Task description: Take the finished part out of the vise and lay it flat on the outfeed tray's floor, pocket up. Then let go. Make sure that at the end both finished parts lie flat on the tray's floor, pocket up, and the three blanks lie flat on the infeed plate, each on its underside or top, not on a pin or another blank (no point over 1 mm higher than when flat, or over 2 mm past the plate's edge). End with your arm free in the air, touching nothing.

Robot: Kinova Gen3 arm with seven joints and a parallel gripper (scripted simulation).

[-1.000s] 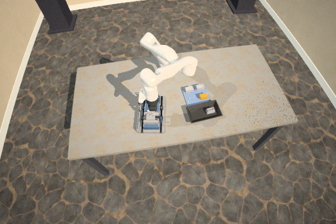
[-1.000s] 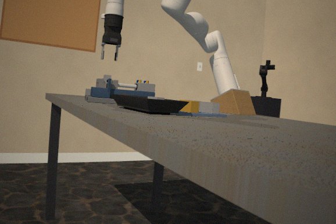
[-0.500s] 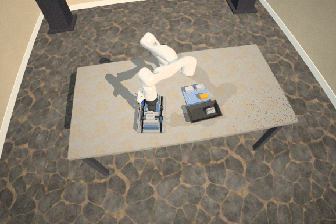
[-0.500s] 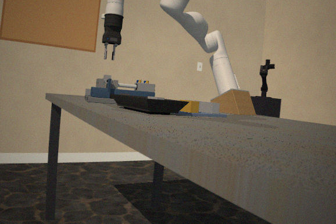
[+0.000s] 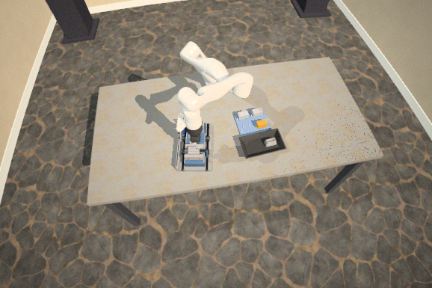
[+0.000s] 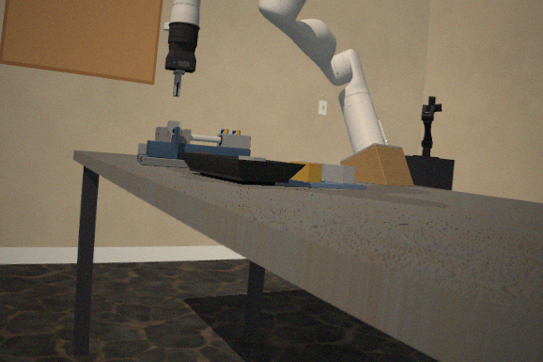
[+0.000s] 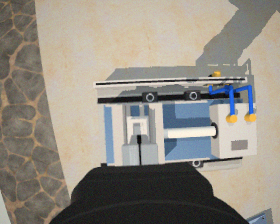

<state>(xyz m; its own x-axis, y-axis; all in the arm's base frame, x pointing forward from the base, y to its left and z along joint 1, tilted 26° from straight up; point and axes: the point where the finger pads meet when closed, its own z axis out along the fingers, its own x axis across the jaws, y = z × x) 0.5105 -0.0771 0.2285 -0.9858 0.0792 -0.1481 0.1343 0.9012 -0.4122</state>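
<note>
Right now my hand is 160 mm above the vise, 70 mm past it and 10 mm to the right of it. Round my hand: yellow block: 410 mm to the left, 170 mm below, 160 mm behind; then blue fixture plate: 360 mm to the left, 200 mm below, 190 mm behind.
</note>
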